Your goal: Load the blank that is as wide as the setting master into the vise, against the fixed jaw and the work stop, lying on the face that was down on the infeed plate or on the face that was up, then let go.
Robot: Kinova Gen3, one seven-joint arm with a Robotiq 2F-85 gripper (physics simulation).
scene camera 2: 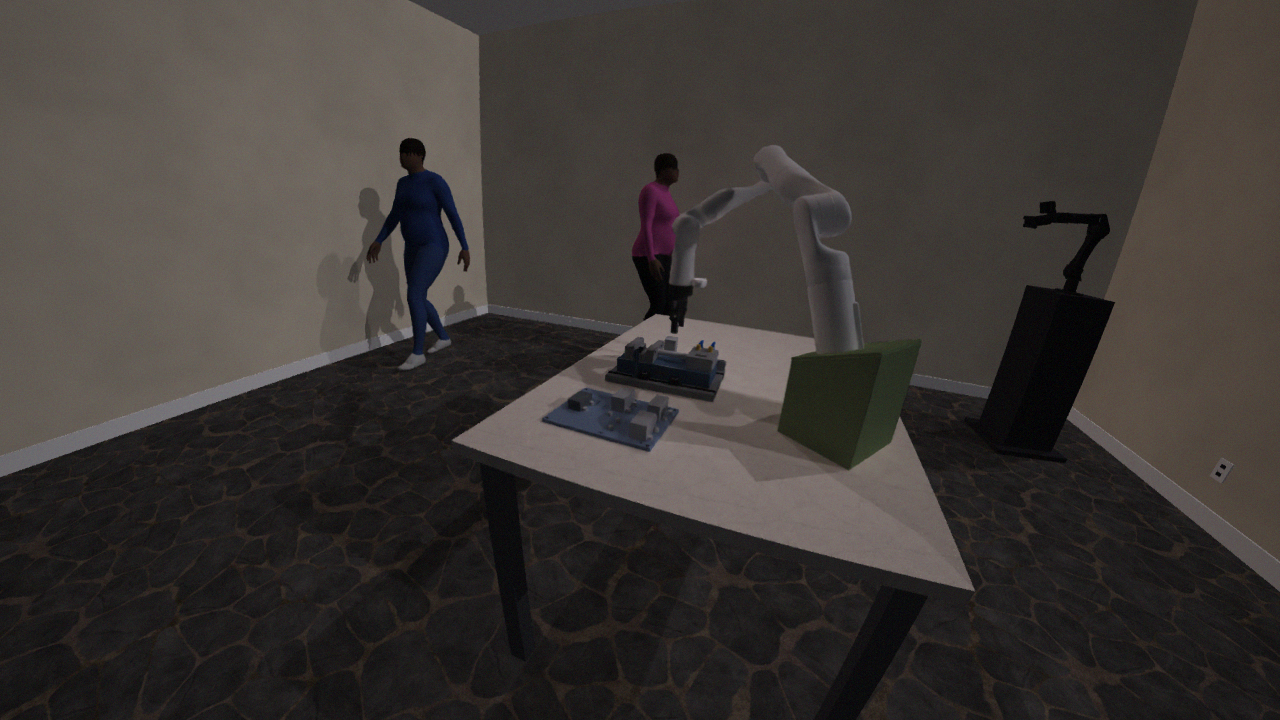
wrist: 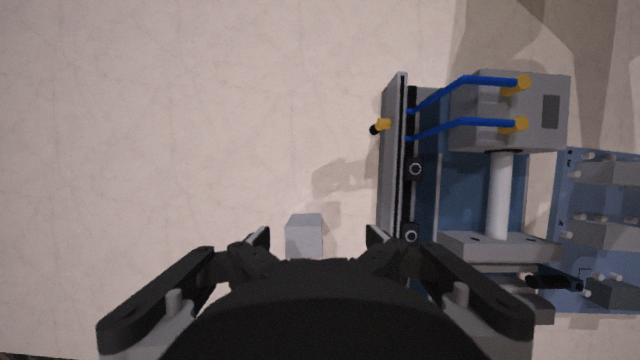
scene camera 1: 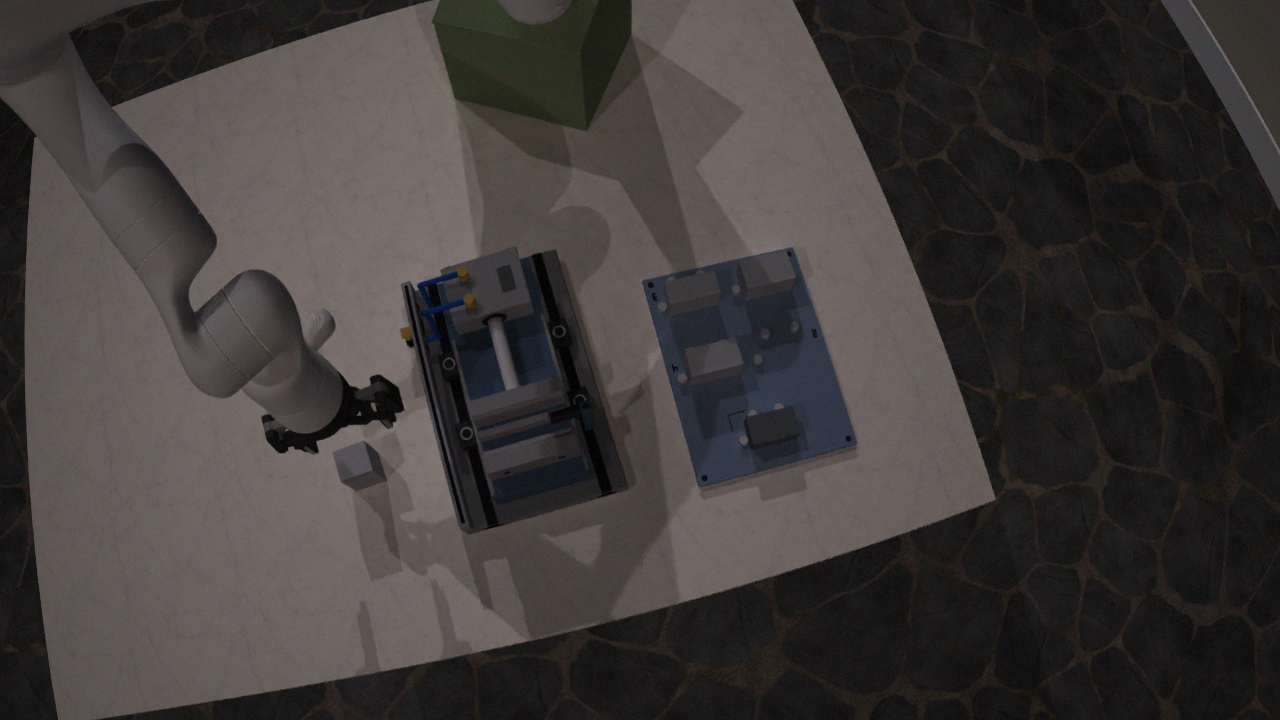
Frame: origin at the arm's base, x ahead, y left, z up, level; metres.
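Seen in the pictures: gripper, fingertip midpoint: point(scene camera 2: 677, 329) point(wrist: 318, 236) point(scene camera 1: 351, 432); arm's base, origin of the base link: point(scene camera 2: 838, 350).
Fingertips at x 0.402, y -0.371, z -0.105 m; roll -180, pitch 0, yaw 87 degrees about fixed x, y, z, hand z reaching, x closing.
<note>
Pixels of each thing's top centre, then the offset from my fingertips to it.
- light grey block, middle of its top: point(scene camera 1: 352, 461) point(wrist: 303, 242) point(scene camera 2: 671, 338) 0.019 m ahead, 0.016 m right, 0.036 m down
- vise, middle of its top: point(scene camera 1: 500, 363) point(wrist: 516, 213) point(scene camera 2: 669, 345) 0.009 m back, 0.182 m left, 0.003 m up
- vise's moving jaw, middle of its top: point(scene camera 1: 514, 397) point(wrist: 514, 254) point(scene camera 2: 655, 344) 0.031 m ahead, 0.183 m left, 0.001 m up
- work stop, middle of its top: point(scene camera 1: 564, 412) point(wrist: 555, 285) 0.066 m ahead, 0.227 m left, 0.000 m up
- blue plate, middle of its top: point(scene camera 1: 749, 360) point(scene camera 2: 613, 413) point(wrist: 609, 234) 0.064 m ahead, 0.448 m left, 0.088 m down
- dark block, middle of its top: point(scene camera 1: 773, 425) point(scene camera 2: 580, 396) point(wrist: 626, 299) 0.150 m ahead, 0.436 m left, 0.063 m down
A light grey block point(scene camera 1: 358, 463) point(scene camera 2: 671, 342) point(wrist: 304, 237) stands left of the vise point(scene camera 1: 537, 353) point(scene camera 2: 666, 368) point(wrist: 460, 192), apart from it. My gripper point(scene camera 1: 338, 429) point(scene camera 2: 675, 329) point(wrist: 318, 236) is open and empty above the table near this block, with its fingers apart from it. The vise's moving jaw point(scene camera 1: 517, 402) point(wrist: 500, 248) faces the fixed jaw point(scene camera 1: 534, 454); no blank shows between them. A black arm, seemingly the work stop point(scene camera 1: 568, 412) point(wrist: 552, 281), reaches over the jaw gap. Which block matches the master's width is unclear.
Right of the vise, a blue plate point(scene camera 1: 716, 458) point(scene camera 2: 595, 425) point(wrist: 565, 200) bears three grey blocks, a dark block point(scene camera 1: 772, 428) point(scene camera 2: 580, 402) point(wrist: 612, 292) and pegs. Blue hoses with yellow fittings point(scene camera 1: 469, 301) point(wrist: 521, 124) rise at the vise's rear. A green box point(scene camera 1: 528, 71) point(scene camera 2: 841, 402) stands by the arm's base.
</note>
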